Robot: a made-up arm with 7 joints. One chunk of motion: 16 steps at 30 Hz.
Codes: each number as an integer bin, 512 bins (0 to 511) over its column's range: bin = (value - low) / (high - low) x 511, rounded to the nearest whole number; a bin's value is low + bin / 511 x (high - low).
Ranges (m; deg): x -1.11..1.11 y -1.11..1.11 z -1.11..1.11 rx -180..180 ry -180..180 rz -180..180
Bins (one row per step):
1: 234 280 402 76 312 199
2: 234 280 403 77 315 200
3: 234 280 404 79 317 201
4: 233 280 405 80 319 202
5: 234 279 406 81 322 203
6: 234 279 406 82 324 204
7: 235 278 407 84 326 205
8: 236 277 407 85 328 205
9: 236 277 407 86 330 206
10: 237 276 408 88 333 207
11: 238 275 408 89 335 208
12: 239 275 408 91 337 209
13: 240 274 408 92 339 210
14: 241 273 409 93 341 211
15: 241 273 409 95 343 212
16: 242 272 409 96 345 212
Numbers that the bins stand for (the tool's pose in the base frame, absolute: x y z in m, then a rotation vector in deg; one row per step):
1: -0.0934 0.1064 0.6365 -126.46 39.80 -39.80
2: -0.0934 0.1064 0.6408 -125.75 41.92 -39.10
3: -0.0934 0.1064 0.6451 -124.34 43.33 -38.40
4: -0.0977 0.1064 0.6495 -123.64 44.74 -37.69
5: -0.0934 0.1021 0.6538 -122.94 46.85 -36.99
6: -0.0934 0.1021 0.6538 -122.23 48.26 -36.28
7: -0.0891 0.0977 0.6582 -120.82 49.67 -35.58
8: -0.0847 0.0934 0.6582 -120.12 51.08 -35.58
9: -0.0847 0.0934 0.6582 -119.41 52.49 -34.87
10: -0.0804 0.0891 0.6625 -118.00 54.60 -34.17
11: -0.0760 0.0847 0.6625 -117.30 56.01 -33.46
12: -0.0717 0.0847 0.6625 -115.89 57.42 -32.76
13: -0.0673 0.0804 0.6625 -115.19 58.83 -32.05
14: -0.0630 0.0760 0.6669 -114.48 60.23 -31.35
15: -0.0630 0.0760 0.6669 -113.07 61.64 -30.65
16: -0.0586 0.0717 0.6669 -112.37 63.05 -30.65

